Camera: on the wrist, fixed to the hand. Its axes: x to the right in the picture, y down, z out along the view.
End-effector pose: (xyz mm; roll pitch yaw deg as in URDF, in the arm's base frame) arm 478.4 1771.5 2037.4 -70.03 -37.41 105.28
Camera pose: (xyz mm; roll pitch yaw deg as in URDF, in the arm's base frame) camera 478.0 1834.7 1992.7 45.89 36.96 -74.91
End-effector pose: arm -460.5 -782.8 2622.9 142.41 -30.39 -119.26
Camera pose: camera -474.2 -755.6 2694.1 -166.49 30.85 60.61
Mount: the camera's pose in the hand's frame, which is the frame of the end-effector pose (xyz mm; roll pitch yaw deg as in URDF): 21.3 62.7 -40.1 -24.02 -0.30 -179.63
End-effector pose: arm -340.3 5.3 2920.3 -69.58 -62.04 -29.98
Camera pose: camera -283.8 -45.4 2905.0 45.28 61.59 149.70
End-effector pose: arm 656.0 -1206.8 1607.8 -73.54 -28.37 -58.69
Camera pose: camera 665.7 -1262.6 1555.0 49.42 27.93 121.10
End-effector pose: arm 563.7 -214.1 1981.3 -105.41 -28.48 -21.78
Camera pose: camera 582.6 -281.2 1947.7 81.18 28.20 157.78
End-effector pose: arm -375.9 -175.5 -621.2 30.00 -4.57 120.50
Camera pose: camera -450.9 -194.7 -622.9 -53.98 4.50 -59.03
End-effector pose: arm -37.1 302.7 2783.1 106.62 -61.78 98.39
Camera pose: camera -49.6 247.3 2835.7 -130.29 62.22 -81.22
